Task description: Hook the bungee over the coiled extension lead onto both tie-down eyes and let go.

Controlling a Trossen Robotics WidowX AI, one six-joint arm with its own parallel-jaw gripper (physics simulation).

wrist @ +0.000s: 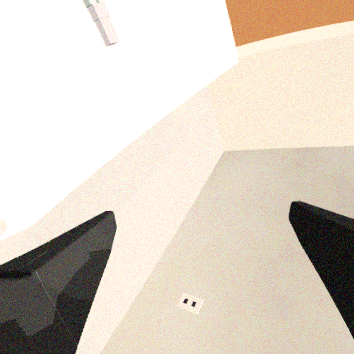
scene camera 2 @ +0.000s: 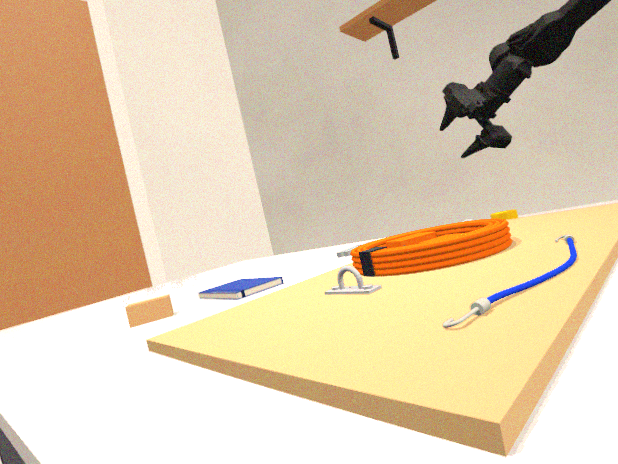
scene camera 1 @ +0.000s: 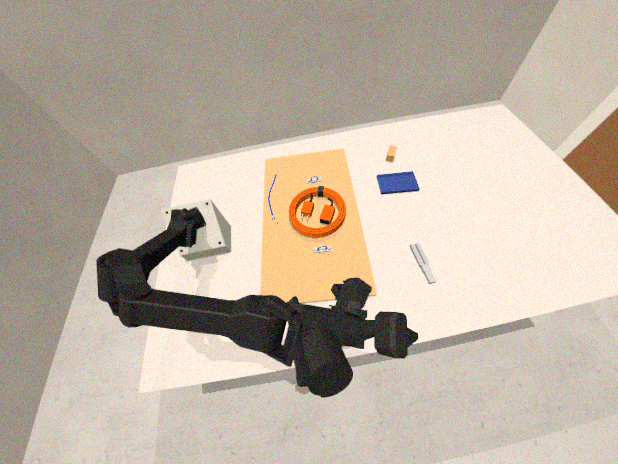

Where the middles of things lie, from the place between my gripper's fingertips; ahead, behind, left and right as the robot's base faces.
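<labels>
Orange coiled extension lead (scene camera 2: 444, 246): my hand 170 mm above it, 440 mm to the right of it, 30 mm past it. Small tan block (scene camera 2: 154, 309): 180 mm below my hand, 610 mm to the left of it, 350 mm ahead of it.
</labels>
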